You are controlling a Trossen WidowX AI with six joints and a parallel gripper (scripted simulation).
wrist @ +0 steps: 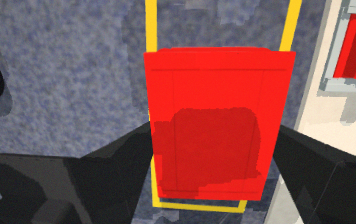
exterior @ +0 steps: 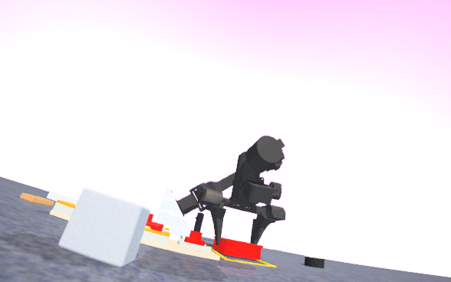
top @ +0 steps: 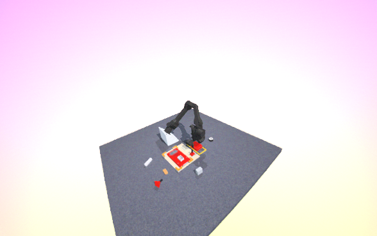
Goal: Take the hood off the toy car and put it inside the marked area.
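Now: gripper tip 1 cm below the red hood. From my gripper tip the other things lie so: white wheel (3 cm ahead, 17 cm to the left).
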